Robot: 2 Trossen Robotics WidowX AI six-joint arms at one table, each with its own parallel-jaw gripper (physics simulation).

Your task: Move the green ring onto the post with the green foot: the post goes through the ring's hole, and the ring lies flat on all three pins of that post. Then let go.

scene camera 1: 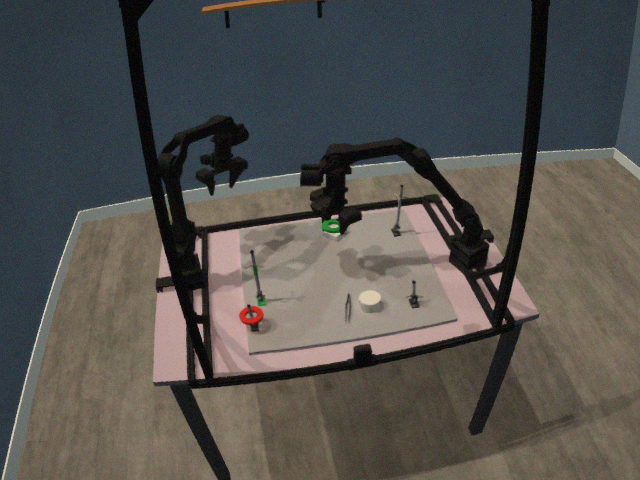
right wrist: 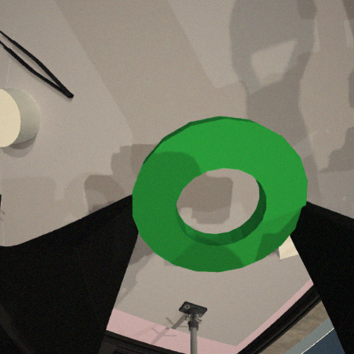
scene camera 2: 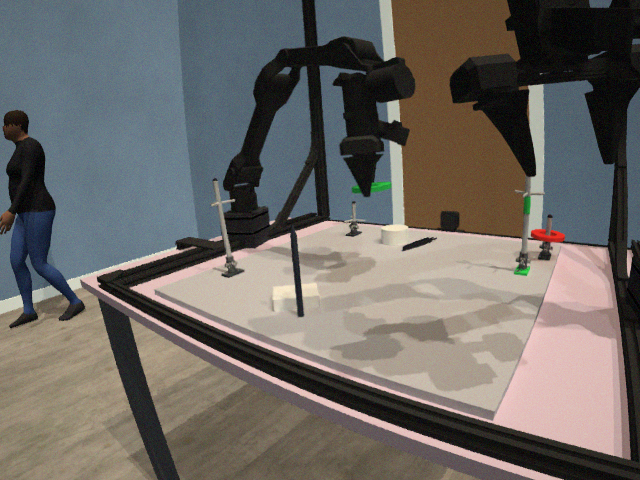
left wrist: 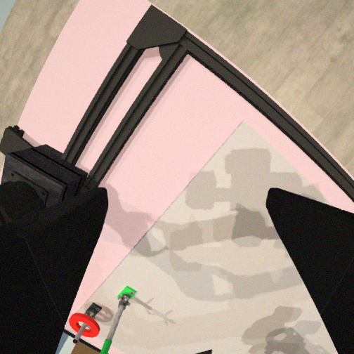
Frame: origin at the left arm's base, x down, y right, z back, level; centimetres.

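Seen in the pictures: left gripper, fingertip midpoint: [scene camera 1: 221,191] [scene camera 2: 571,170]; right gripper, fingertip midpoint: [scene camera 1: 334,228] [scene camera 2: 368,194]; left arm's base, origin of the base link: [scene camera 1: 185,265]; right arm's base, origin of the base link: [scene camera 1: 470,242] [scene camera 2: 243,210].
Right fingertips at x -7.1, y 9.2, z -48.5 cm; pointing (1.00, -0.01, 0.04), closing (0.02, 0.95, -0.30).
Pixels of each thing's middle, then the offset from my right fingertips to it. "*": a spot on its surface instead.
- green ring, body centre: [scene camera 2: 371,187] [scene camera 1: 333,226] dx -1.2, dy +0.2, dz +0.6 cm
- tall post with the green foot, surface spot: [scene camera 2: 524,232] [scene camera 1: 257,281] * dx +7.2, dy +7.1, dz +27.3 cm
- red ring, body centre: [scene camera 2: 547,235] [scene camera 1: 251,315] dx +10.1, dy +17.9, dz +32.4 cm
- tall post, surface spot: [scene camera 2: 223,224] [scene camera 1: 397,207] * dx +4.4, dy -9.6, dz -26.6 cm
- short post, surface spot: [scene camera 1: 413,294] * dx +10.6, dy +26.7, dz -15.0 cm
- white cylinder, body centre: [scene camera 2: 395,234] [scene camera 1: 369,301] dx +13.0, dy +22.0, dz -2.6 cm
- tweezers, body centre: [scene camera 2: 420,243] [scene camera 1: 347,307] dx +14.2, dy +20.6, dz +4.1 cm
- white block, body centre: [scene camera 2: 296,296] [scene camera 1: 335,231] dx +13.7, dy -16.8, dz -6.0 cm
- dark upright rod, body centre: [scene camera 2: 296,270] dx +7.7, dy -20.6, dz -2.9 cm
The green ring [scene camera 1: 326,225] [scene camera 2: 381,186] [right wrist: 225,142] is held roughly level above the grey mat by my right gripper [scene camera 1: 333,222] [scene camera 2: 367,193] [right wrist: 213,204], whose fingers press its outer sides. The tall post with the green foot [scene camera 1: 255,276] [scene camera 2: 524,232] [left wrist: 116,322] stands upright at the left of scene camera 1, apart from the ring. It has a green band and pins partway up; no ring is on it. My left gripper [scene camera 1: 221,190] [scene camera 2: 572,169] [left wrist: 189,196] is open and empty, high above the table.
A red ring [scene camera 1: 244,315] [scene camera 2: 537,235] sits on a short post beside the green-footed one. Another tall post [scene camera 1: 398,209] [scene camera 2: 223,224], a short post [scene camera 1: 413,294], a white cylinder [scene camera 1: 370,301], tweezers [scene camera 1: 347,307], a white block [scene camera 2: 310,297] and a dark upright rod [scene camera 2: 296,273] also stand or lie around.
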